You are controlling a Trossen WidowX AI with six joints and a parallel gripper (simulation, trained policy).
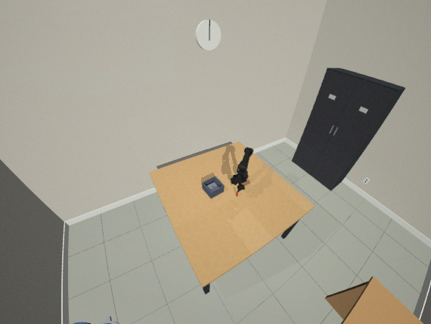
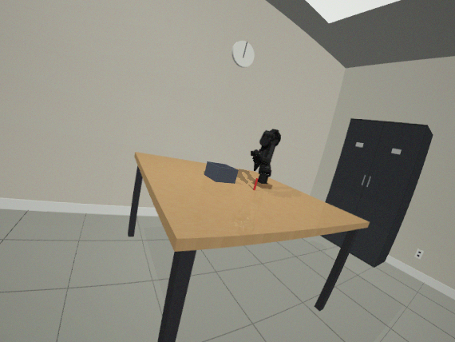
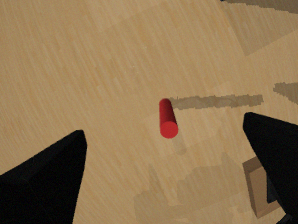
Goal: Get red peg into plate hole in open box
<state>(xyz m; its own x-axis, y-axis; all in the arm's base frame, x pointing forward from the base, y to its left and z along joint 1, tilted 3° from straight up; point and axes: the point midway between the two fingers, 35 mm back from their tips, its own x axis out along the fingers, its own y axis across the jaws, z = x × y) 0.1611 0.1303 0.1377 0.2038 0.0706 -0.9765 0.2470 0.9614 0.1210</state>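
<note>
Right now the red peg is 20 mm behind my gripper tip and 80 mm below it. The rest, counted from my gripper tip: grey box 170 mm ahead, 160 mm to the right, 100 mm below; then grey plate 170 mm ahead, 160 mm to the right, 80 mm below.
</note>
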